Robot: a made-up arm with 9 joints. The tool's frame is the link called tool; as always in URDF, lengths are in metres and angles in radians.
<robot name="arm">
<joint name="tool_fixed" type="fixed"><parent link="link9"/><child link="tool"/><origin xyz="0.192 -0.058 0.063" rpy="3.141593 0 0"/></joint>
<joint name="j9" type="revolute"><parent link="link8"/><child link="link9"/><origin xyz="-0.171 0.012 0.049" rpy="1.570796 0 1.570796"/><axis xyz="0 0 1"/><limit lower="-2.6" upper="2.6"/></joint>
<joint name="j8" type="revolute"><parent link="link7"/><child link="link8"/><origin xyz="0.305 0.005 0.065" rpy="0 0 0"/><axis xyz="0 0 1"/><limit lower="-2.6" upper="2.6"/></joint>
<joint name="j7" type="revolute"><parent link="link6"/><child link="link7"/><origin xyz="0.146 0.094 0.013" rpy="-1.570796 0 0"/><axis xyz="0 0 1"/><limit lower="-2.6" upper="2.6"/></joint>
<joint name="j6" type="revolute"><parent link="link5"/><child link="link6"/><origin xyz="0.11 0.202 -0.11" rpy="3.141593 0 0"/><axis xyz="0 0 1"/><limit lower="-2.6" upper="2.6"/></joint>
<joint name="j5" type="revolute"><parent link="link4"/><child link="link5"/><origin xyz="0.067 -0.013 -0.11" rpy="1.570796 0 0"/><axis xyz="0 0 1"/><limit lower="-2.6" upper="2.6"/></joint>
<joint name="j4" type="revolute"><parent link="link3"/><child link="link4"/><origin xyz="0.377 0.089 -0.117" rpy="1.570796 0 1.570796"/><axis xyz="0 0 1"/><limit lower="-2.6" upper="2.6"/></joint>
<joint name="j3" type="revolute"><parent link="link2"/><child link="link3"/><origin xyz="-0.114 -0.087 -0.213" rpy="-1.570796 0 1.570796"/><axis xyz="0 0 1"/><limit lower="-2.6" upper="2.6"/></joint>
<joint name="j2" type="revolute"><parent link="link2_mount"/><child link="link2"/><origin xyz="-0.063 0.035 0.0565" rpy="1.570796 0 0"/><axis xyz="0 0 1"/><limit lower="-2.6" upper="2.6"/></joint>
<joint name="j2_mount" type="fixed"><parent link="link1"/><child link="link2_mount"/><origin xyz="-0.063 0.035 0.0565" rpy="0 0 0"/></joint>
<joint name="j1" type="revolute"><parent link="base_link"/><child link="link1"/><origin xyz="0 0 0.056" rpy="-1.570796 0 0"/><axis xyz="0 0 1"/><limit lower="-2.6" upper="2.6"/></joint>
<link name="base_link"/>
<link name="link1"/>
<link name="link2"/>
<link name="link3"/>
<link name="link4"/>
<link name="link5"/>
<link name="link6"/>
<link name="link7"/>
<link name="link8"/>
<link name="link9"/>
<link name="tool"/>
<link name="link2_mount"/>
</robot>
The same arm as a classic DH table. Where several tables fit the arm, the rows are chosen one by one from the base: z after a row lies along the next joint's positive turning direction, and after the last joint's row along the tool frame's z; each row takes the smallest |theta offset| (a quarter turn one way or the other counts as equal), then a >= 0, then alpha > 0; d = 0 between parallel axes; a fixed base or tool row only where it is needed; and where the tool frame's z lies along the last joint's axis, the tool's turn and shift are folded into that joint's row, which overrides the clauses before.
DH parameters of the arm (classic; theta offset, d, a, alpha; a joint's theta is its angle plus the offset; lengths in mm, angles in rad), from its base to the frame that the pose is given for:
base (fixed): 0 56 0 -1.5708
j1: 0 113 -126 1.5708
j2: -1.5708 -283 87 1.5708
j3: -1.5708 -3 89 1.5708
j4: 0 267 67 1.5708
j5: 1.0721 0 230 3.1416
j6: 1.0721 110 146 -1.5708
j7: 0.0164 0 305 0
j8: 1.5544 208 12 1.5708
j9: -0.2934 0 200.6 3.1416
tool (fixed): -0.2934 108 0 0
Joint limits (rad, base to tool): -2.6..2.6 -2.6..2.6 -2.6..2.6 -2.6..2.6 -2.6..2.6 -2.6..2.6 -2.6..2.6 -2.6..2.6 -2.6..2.6

